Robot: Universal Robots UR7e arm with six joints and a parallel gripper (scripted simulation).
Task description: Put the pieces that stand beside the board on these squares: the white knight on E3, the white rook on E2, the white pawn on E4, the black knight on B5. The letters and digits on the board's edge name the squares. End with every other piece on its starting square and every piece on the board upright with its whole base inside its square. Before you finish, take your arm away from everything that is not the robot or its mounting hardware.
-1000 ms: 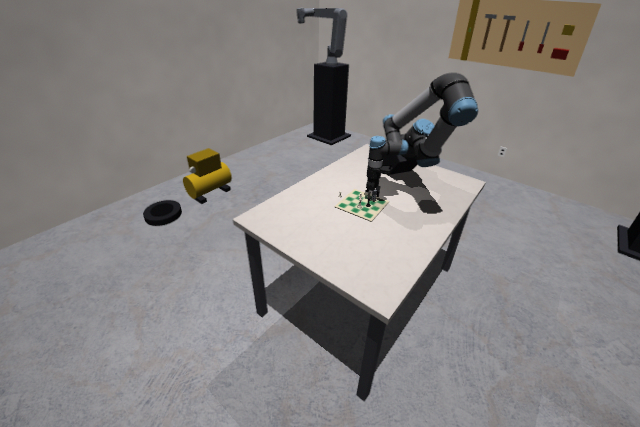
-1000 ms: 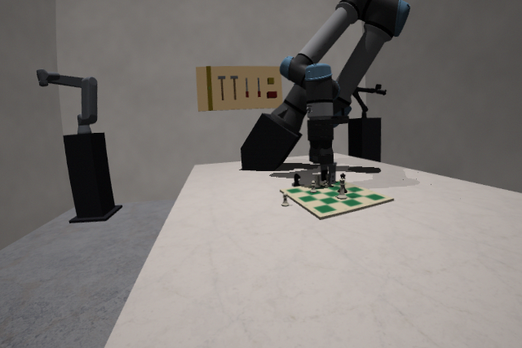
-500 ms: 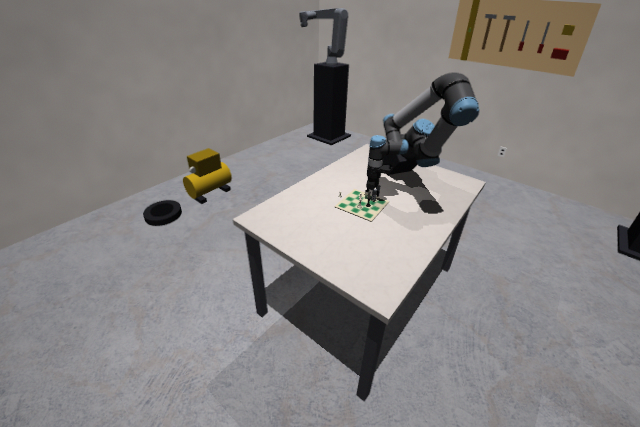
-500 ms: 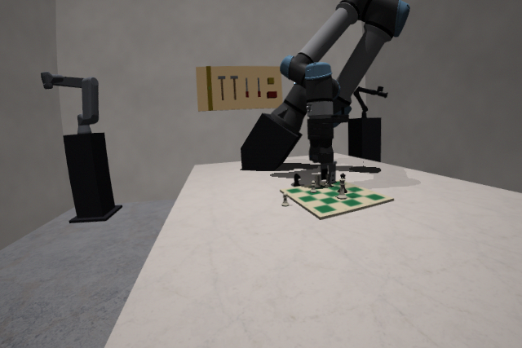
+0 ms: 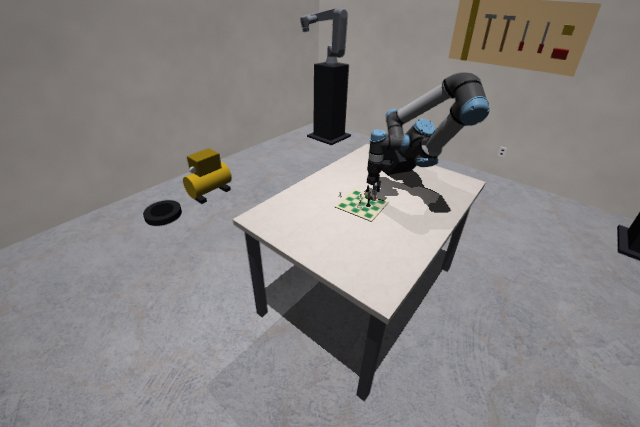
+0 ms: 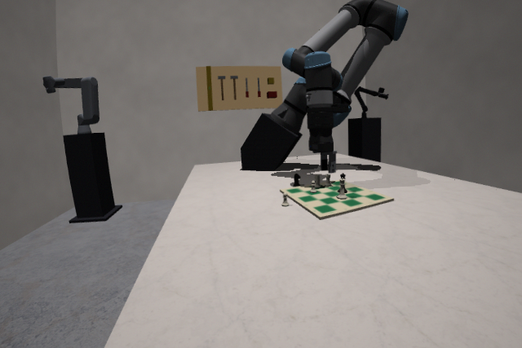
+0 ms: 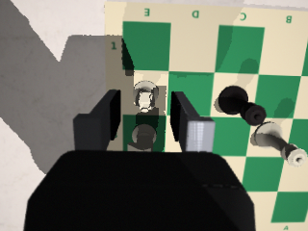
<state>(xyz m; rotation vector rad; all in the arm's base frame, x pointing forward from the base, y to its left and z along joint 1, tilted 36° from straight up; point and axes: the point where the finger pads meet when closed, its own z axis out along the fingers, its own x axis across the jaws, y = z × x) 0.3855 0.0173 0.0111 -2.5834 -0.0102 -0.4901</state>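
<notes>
My gripper is now 80 mm short of the cream chessboard, 30 mm to the left of it and 60 mm above it.
</notes>
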